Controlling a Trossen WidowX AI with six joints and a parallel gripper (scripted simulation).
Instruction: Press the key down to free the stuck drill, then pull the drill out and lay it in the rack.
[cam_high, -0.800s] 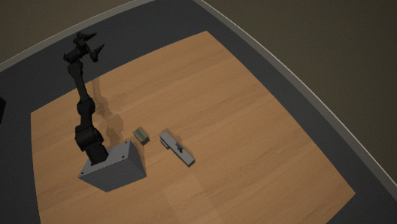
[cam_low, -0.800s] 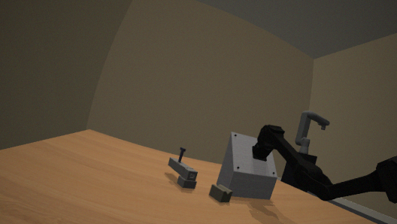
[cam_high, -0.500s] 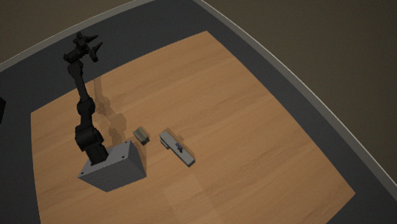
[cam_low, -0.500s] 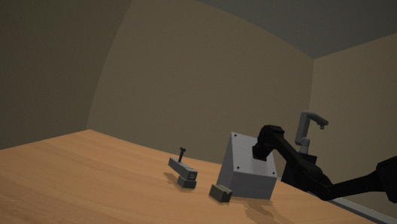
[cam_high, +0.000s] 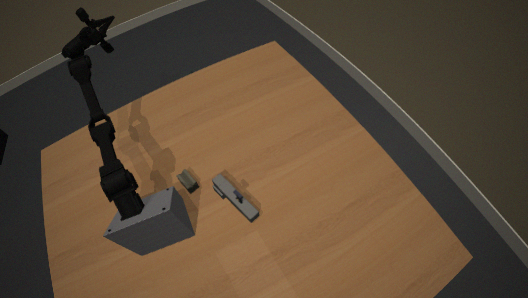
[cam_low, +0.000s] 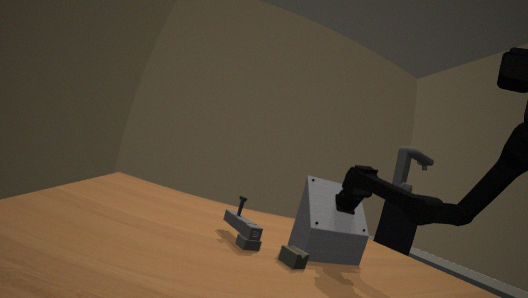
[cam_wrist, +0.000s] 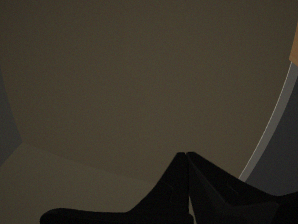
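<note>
The blue key lies 660 mm to the right of my gripper tip, 340 mm below it and 220 mm ahead of it. From my gripper tip the other things lie so: long grey block 630 mm to the right, 390 mm below, 200 mm ahead; then cylindrical drill 610 mm to the right, 380 mm below, 200 mm ahead; then olive-grey rack 500 mm to the right, 410 mm below, 70 mm ahead.
</note>
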